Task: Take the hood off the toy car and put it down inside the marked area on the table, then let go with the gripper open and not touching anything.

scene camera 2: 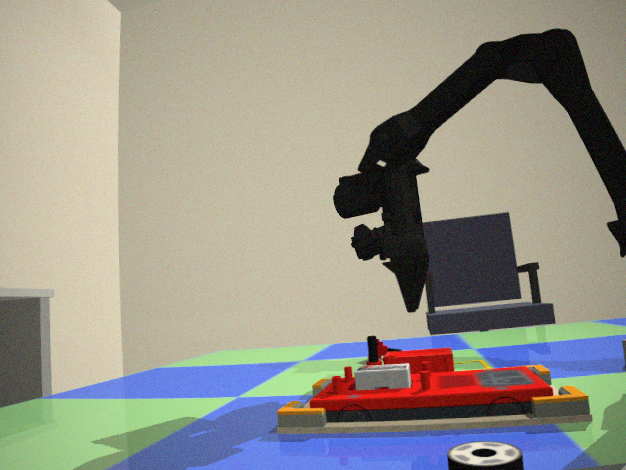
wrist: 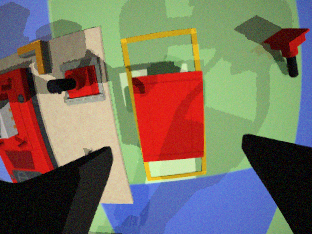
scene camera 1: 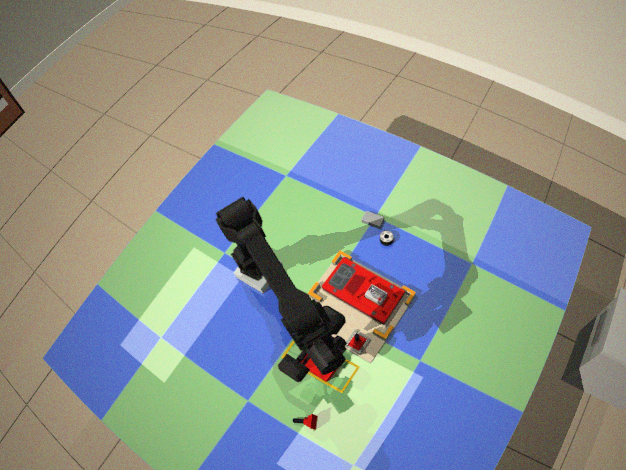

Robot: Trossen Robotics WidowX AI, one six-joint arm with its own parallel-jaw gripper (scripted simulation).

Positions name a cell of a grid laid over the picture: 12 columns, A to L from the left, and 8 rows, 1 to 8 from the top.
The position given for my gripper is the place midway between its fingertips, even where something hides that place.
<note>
My gripper (scene camera 2: H6) is open, holding nothing. Also in view: a red toy car (scene camera 2: J7) and a red hood (scene camera 2: I7).
The red toy car shows as well in scene camera 1 (scene camera 1: G5). The red hood shows as well in the wrist view (wrist: G4). My gripper is seen too in the wrist view (wrist: G6) and in scene camera 1 (scene camera 1: G7).
</note>
